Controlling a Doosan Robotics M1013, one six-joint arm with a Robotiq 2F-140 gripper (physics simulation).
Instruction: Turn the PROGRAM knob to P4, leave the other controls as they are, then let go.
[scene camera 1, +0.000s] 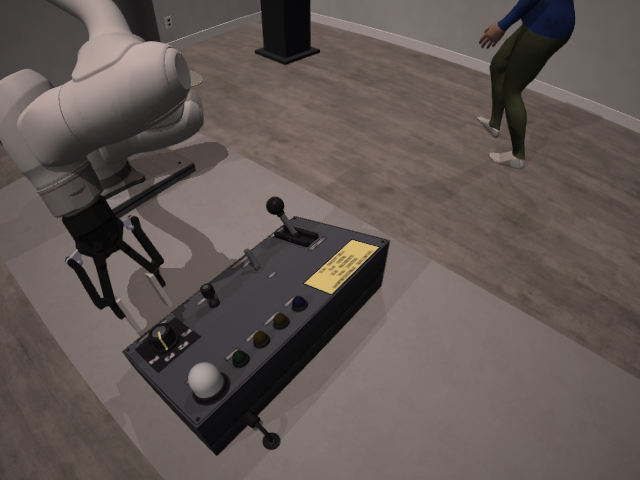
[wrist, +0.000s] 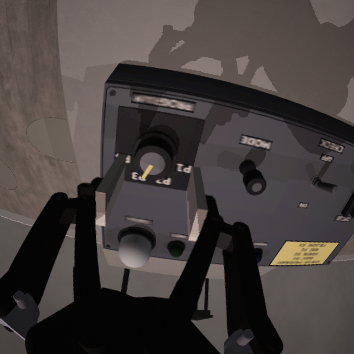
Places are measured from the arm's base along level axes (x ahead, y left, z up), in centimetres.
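Where they show: gripper, fingertip midpoint: (scene camera 1: 152, 316) (wrist: 156, 173); arm's base, link origin: (scene camera 1: 107, 181).
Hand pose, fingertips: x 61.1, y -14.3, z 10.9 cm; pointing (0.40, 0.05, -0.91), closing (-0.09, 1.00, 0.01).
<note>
Things, the pixels of their top centre, and the offset from my fingertips. "spot": a spot on its surface instead. Level surfaces: height alone.
- PROGRAM knob, top centre: (wrist: 150, 171) (scene camera 1: 159, 330) dx +2.1, dy -0.5, dz -1.9 cm
- dark control panel, surface height: dz -3.0 cm
- MODE knob, top centre: (wrist: 253, 194) (scene camera 1: 208, 288) dx +1.2, dy +11.4, dz -1.1 cm
- CHECK toggle, top centre: (wrist: 329, 197) (scene camera 1: 250, 252) dx -0.9, dy +23.3, dz -1.6 cm
- white dome, surface spot: (wrist: 135, 247) spot: dx +14.9, dy -0.2, dz +2.3 cm
- green lamp, surface spot: (wrist: 176, 248) (scene camera 1: 234, 352) spot: dx +16.3, dy +6.3, dz +0.7 cm
- ball-topped lever, top centre: (scene camera 1: 274, 198) dx -6.4, dy +34.9, dz +2.3 cm
- yellow label, surface spot: (scene camera 1: 342, 267) (wrist: 302, 255) spot: dx +15.8, dy +32.6, dz -0.1 cm
The PROGRAM knob (scene camera 1: 161, 335) (wrist: 152, 161) is black and round, at one end of the dark control panel (scene camera 1: 248, 310) (wrist: 230, 215). Its yellow pointer stands at P3 in the wrist view; P4 is partly hidden behind a finger. My gripper (scene camera 1: 153, 316) (wrist: 156, 173) is partly open with nothing between its fingers. In the wrist view its pale pads flank the knob's lower part; in the scene view the tips are near the panel's edge beside the knob, apart from it. The MODE knob (scene camera 1: 207, 290) (wrist: 256, 186) and CHECK toggle (scene camera 1: 252, 259) (wrist: 325, 185) are farther along the panel.
A white dome (scene camera 1: 205, 379) (wrist: 135, 247) and a green lamp (scene camera 1: 239, 357) (wrist: 176, 248) are near the PROGRAM knob. A ball-topped lever (scene camera 1: 275, 205) rises at the far end, near a yellow label (scene camera 1: 342, 267) (wrist: 303, 252). A person (scene camera 1: 532, 77) stands in the background.
</note>
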